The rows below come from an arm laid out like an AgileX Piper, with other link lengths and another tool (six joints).
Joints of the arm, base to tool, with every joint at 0 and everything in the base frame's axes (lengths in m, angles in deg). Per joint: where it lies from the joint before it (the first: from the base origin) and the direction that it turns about. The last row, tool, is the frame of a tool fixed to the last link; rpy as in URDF.
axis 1: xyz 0 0 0.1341 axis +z
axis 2: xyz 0 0 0 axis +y
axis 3: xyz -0.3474 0 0.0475 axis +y
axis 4: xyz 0.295 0 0.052 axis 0.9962 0 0.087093
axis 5: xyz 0 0 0 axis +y
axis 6: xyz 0.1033 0 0.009 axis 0.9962 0 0.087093
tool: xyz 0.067 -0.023 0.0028 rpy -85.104 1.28 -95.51
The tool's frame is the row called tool.
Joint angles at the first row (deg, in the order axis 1, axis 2, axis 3, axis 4, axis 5, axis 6):
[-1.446, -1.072, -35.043, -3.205, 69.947, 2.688]
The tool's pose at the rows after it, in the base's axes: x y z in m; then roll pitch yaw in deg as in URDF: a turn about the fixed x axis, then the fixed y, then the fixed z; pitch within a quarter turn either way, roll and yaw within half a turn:
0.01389 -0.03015 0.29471 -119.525 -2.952 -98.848
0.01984 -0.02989 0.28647 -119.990 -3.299 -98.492
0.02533 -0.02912 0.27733 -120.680 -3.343 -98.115
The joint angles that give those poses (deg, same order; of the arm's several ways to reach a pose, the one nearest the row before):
[-1.446, -1.072, -32.484, -2.467, 68.256, 1.207]
[-1.449, -1.073, -30.637, -2.332, 66.896, 0.794]
[-1.447, -1.072, -28.772, -2.014, 65.712, 0.570]

